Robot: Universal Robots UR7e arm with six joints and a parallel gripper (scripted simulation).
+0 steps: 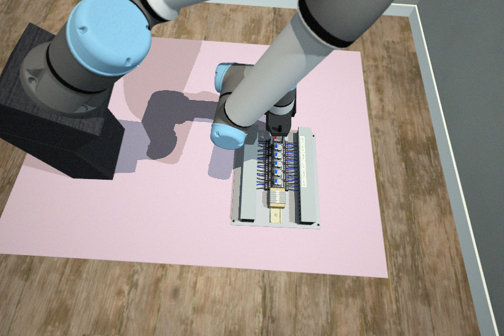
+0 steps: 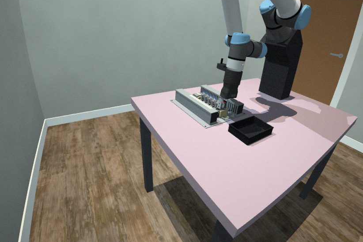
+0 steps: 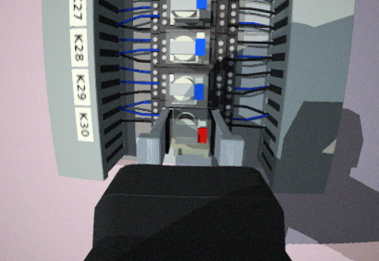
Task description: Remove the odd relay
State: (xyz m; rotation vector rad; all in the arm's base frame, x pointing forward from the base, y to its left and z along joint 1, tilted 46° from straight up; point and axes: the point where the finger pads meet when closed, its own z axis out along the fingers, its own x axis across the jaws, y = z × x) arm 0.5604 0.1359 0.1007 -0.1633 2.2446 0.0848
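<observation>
Now: hand 10 mm above the red-button relay. Round my hand: black parts tray 50 mm behind, 170 mm to the left, 40 mm below; then grey relay panel 20 mm ahead, 100 mm to the right, 30 mm below.
</observation>
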